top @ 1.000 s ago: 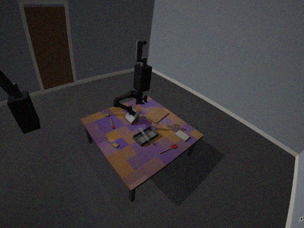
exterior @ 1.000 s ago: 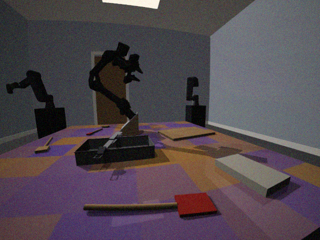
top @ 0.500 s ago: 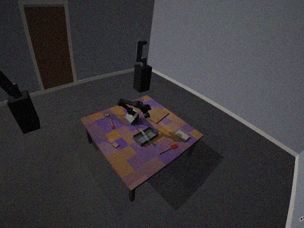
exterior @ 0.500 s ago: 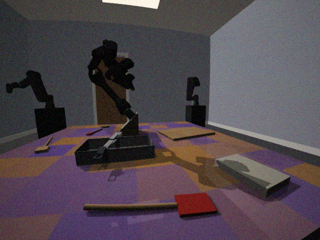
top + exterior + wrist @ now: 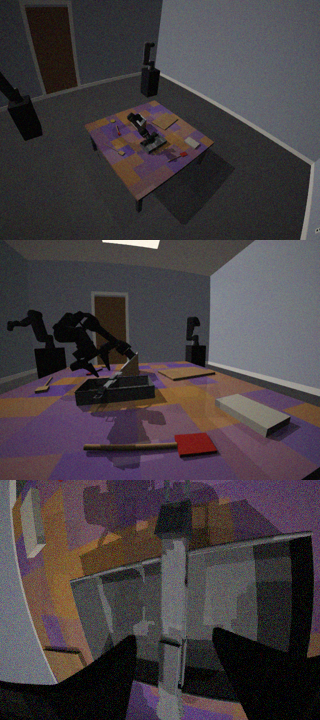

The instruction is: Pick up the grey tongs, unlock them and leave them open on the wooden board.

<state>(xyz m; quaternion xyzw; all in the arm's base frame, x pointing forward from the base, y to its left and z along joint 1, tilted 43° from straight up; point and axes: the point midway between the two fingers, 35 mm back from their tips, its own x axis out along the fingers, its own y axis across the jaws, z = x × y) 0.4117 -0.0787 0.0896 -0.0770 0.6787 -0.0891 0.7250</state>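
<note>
The roasting tin is 80 mm below my gripper tip, 50 mm to the left of it and 30 mm behind it. Also, from my gripper tip: wooden board: 490 mm to the left, 320 mm behind, 100 mm below; white block: 490 mm to the left, 230 mm ahead, 90 mm below; red spatula: 290 mm ahead, 190 mm to the left, 100 mm below.
</note>
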